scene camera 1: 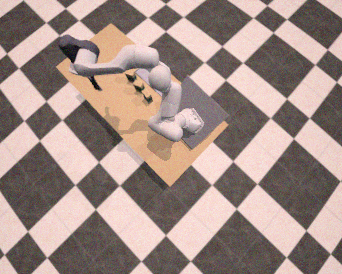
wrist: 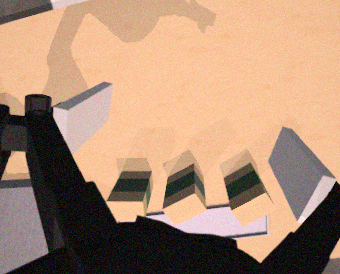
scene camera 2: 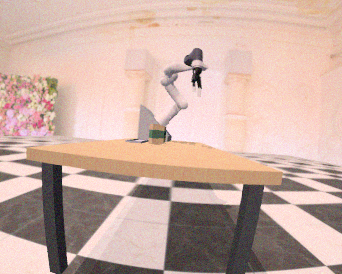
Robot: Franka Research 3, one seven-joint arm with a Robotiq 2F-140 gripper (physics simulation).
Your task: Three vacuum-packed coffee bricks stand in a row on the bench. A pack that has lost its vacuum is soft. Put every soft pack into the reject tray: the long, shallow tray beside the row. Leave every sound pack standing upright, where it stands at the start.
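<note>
Three tan coffee bricks with dark green bands stand in a row on the bench: a left pack (wrist: 131,186), a middle pack (wrist: 181,182) and a right pack (wrist: 245,182) in the wrist view. All three look upright; which are soft I cannot tell. In scene camera 2, a front pack (scene camera 2: 157,134) hides most of the others. The shallow pale reject tray (wrist: 212,220) lies beside the row, partly hidden by the packs and the gripper body. My gripper (wrist: 192,123) (scene camera 2: 198,91) is open and empty, high above the bench.
The bench (scene camera 1: 111,35) (scene camera 2: 150,167) is a long wooden table. A grey plate (scene camera 1: 202,102) lies at the arm's base. The arm (scene camera 1: 160,78) reaches over the bench and hides part of the tray in scene camera 1. An upright grey panel (scene camera 2: 146,122) stands behind the packs.
</note>
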